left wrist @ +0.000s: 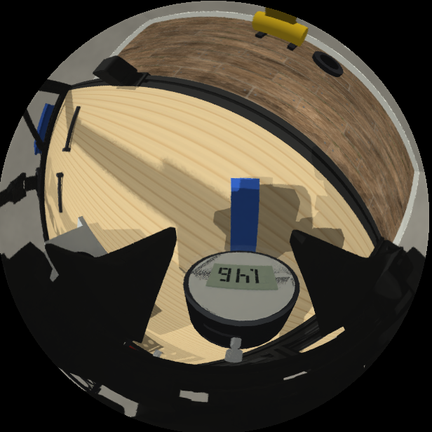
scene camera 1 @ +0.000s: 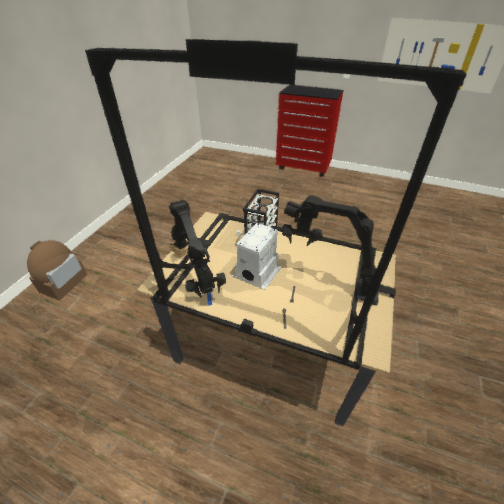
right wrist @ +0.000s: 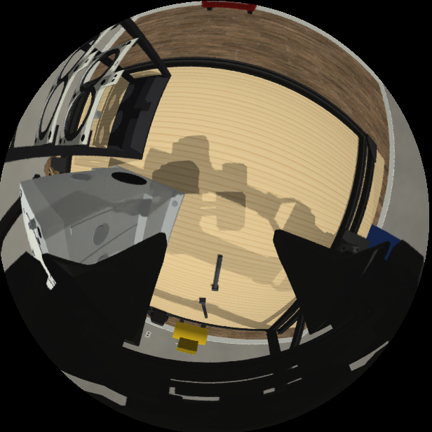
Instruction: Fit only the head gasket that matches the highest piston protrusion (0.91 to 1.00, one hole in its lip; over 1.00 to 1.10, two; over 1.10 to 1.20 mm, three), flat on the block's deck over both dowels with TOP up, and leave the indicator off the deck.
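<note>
The round indicator (left wrist: pixel 241 287) lies between the fingers of my open left gripper (scene camera 1: pixel 206 291) (left wrist: pixel 236 235), its display digits upside down. A blue upright piece (scene camera 1: pixel 209 299) (left wrist: pixel 245 215) is just beyond it; whether they are joined is hidden. The engine block (scene camera 1: pixel 255 256) (left wrist: pixel 77 241) (right wrist: pixel 102 225) stands mid-table, its pale deck (scene camera 1: pixel 260 235) upward; dowels are too small to make out. Head gaskets (right wrist: pixel 116 77) stand in the black rack (scene camera 1: pixel 268 192) (right wrist: pixel 75 151) behind the block; their lip holes are not readable. My right gripper (scene camera 1: pixel 300 241) (right wrist: pixel 221 237) is open and empty, above the table right of the block.
Two dark slender tools (scene camera 1: pixel 293 294) (scene camera 1: pixel 284 318) lie on the table right of the block. They also show in the right wrist view, one longer (right wrist: pixel 217 272) and one shorter (right wrist: pixel 204 307). A black frame (scene camera 1: pixel 247 326) runs along the table's edges, with tall posts (scene camera 1: pixel 132 175) at the sides.
</note>
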